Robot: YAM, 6 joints.
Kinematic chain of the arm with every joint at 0, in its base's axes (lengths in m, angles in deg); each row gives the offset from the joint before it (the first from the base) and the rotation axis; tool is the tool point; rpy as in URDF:
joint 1: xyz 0 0 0.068 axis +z
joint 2: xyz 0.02 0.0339 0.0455 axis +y
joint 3: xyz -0.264 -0.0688 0 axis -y
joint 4: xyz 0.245 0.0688 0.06 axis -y
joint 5: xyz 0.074 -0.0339 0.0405 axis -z
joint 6: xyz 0.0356 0 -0.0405 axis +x
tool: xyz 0 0 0 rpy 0 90 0
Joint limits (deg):
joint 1: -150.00..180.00
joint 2: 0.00..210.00
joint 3: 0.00..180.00
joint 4: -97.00..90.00
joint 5: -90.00..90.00
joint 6: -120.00..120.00
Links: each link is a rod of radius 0.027 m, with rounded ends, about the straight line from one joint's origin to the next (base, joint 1, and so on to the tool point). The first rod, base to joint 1, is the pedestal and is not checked.
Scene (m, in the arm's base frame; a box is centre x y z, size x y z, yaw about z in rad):
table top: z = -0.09
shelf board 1: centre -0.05 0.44 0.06 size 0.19 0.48 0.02 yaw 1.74
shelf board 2: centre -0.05 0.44 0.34 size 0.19 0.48 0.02 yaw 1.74
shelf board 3: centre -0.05 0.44 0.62 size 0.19 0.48 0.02 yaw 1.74
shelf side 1: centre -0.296 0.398 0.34 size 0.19 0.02 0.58 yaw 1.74
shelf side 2: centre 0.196 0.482 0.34 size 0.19 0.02 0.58 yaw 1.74
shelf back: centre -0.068 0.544 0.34 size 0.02 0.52 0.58 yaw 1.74
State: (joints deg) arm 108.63 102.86 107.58 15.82 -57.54 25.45
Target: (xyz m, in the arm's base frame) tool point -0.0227 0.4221 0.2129
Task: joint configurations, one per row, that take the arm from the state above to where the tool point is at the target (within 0.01 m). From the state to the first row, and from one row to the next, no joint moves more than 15 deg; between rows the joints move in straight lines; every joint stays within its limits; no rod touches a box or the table.
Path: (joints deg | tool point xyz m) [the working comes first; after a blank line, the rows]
Joints at the target: 88.94 110.24 73.09 5.72 -59.05 25.45
Straight joint move there: touches shelf board 2.

1: 110.74 88.62 94.81 11.74 -60.77 25.45 | -0.1486 0.3048 0.4916
2: 112.84 74.38 82.03 7.65 -64.00 25.45 | -0.1344 0.2366 0.4835
3: 101.89 73.46 67.19 1.25 -64.57 25.45 | -0.0899 0.2712 0.3916
4: 90.95 72.53 52.34 -5.15 -65.15 25.45 | -0.0368 0.2712 0.2990
5: 80.00 71.61 37.50 -11.55 -65.73 25.45 | 0.0089 0.2372 0.2129
6: 82.98 84.49 49.36 -5.79 -63.50 25.45 | 0.0047 0.2991 0.2255
7: 85.96 97.37 61.22 -0.03 -61.28 25.45 | -0.0057 0.3619 0.2255
8: 88.94 110.24 73.09 5.72 -59.05 25.45 | -0.0227 0.4221 0.2129

